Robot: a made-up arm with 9 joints.
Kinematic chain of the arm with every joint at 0, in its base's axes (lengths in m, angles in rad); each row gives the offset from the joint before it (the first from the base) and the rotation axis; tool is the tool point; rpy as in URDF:
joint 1: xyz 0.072 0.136 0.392 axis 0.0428 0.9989 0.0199
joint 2: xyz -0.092 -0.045 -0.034 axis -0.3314 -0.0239 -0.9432
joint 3: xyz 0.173 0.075 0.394 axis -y
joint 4: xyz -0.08 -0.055 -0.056 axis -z
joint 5: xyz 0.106 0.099 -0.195 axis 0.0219 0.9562 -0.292
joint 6: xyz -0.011 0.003 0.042 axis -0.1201 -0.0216 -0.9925
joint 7: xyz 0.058 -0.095 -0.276 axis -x
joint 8: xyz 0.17 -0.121 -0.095 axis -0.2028 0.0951 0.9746
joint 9: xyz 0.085 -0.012 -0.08 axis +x
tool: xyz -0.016 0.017 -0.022 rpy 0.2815 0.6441 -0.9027
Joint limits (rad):
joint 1: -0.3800..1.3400
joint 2: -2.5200..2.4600
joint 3: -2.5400..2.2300
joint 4: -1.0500..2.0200
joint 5: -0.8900..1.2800
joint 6: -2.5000..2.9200
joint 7: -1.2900..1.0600
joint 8: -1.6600..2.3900
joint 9: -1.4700..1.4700
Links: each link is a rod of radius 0.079 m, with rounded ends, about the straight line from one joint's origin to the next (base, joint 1, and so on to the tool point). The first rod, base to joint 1, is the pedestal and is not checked.
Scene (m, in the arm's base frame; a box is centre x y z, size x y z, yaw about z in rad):
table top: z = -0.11
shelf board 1: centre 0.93 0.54 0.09 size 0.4 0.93 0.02 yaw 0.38
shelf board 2: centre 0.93 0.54 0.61 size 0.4 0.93 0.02 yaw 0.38
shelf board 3: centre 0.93 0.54 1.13 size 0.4 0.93 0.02 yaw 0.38
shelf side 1: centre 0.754 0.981 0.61 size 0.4 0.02 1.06 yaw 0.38
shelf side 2: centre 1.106 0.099 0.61 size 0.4 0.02 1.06 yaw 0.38
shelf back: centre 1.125 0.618 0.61 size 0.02 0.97 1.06 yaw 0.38
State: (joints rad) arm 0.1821 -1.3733 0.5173 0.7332 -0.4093 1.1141 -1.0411 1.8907 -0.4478
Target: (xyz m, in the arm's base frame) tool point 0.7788 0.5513 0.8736
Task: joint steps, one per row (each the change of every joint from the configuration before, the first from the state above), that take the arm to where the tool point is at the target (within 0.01 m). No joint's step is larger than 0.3 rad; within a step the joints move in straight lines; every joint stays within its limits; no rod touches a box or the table.
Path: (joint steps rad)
1: -0.2459 0.0522 0.1869 0.0164 -0.2118 -0.0572 -0.1245 -0.0237 -0.0184
2: -0.2459 0.0523 0.1868 0.0164 -0.2117 -0.0572 -0.1244 -0.0237 -0.0185
3: 0.2374 -0.0385 0.1841 -0.1388 0.1083 -0.1192 0.1399 0.0237 0.0024
4: 0.2375 -0.0386 0.1840 -0.1388 0.1083 -0.1192 0.1398 0.0238 0.0024
5: 0.2375 -0.0385 0.1840 -0.1388 0.1083 -0.1193 0.1399 0.0238 0.0024

